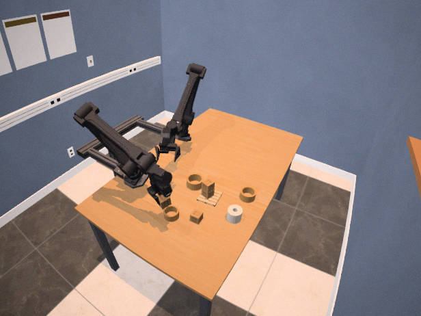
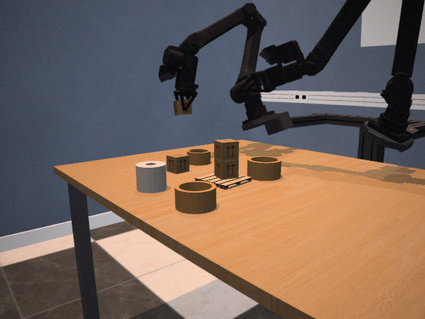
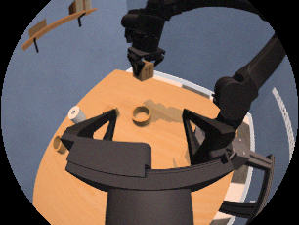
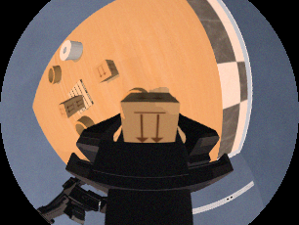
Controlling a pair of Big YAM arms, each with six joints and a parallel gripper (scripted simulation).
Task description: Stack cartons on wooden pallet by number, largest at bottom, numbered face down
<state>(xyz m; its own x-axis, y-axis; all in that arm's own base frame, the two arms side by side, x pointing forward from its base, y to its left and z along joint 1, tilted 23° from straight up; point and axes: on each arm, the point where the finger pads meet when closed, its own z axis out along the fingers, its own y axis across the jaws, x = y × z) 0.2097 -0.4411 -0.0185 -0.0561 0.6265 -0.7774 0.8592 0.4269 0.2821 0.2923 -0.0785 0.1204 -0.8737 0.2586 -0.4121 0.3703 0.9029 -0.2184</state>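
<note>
The brown carton is 90 mm ahead of my right hand, 310 mm to the left of it and 100 mm below it. Also, from my right hand: wooden pallet: 110 mm ahead, 310 mm to the left, 190 mm below.
</note>
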